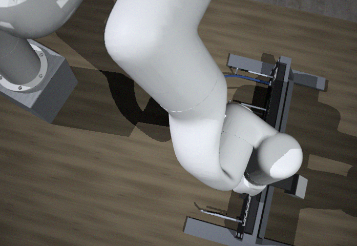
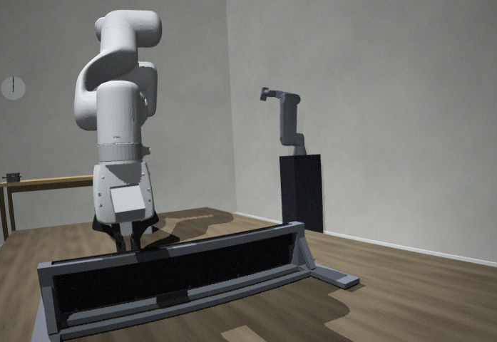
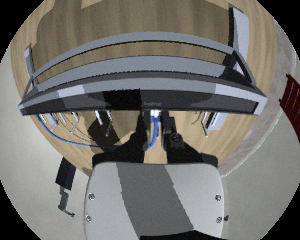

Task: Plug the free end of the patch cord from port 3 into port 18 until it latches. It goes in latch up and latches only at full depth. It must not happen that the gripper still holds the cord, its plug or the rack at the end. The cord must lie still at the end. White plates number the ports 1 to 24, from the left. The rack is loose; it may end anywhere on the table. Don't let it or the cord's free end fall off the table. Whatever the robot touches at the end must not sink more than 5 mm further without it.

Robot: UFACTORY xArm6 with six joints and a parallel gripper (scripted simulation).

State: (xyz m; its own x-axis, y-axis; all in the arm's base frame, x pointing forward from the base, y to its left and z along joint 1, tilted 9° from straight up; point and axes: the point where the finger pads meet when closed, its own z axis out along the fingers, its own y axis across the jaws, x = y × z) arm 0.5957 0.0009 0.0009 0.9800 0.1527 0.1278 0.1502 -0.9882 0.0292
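Right now the plug is 20 mm ahead of my hand and 10 mm below it.
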